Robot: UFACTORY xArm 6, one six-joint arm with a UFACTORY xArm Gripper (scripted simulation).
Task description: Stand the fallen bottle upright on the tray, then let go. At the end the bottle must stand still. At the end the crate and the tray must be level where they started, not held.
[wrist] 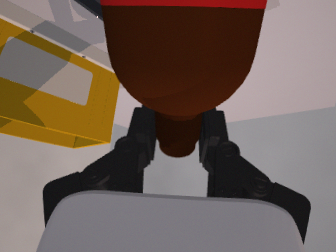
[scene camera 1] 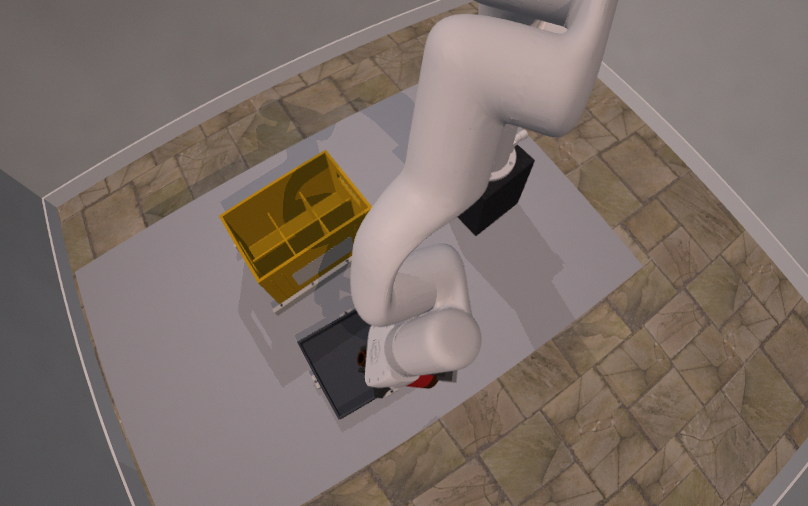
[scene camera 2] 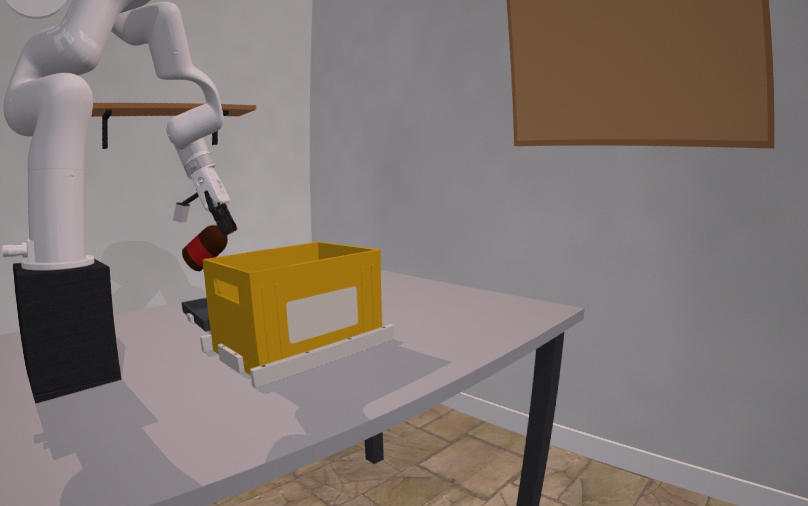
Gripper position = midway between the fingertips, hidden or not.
my gripper: wrist 179,105; scene camera 1 367,360; scene camera 2 230,233
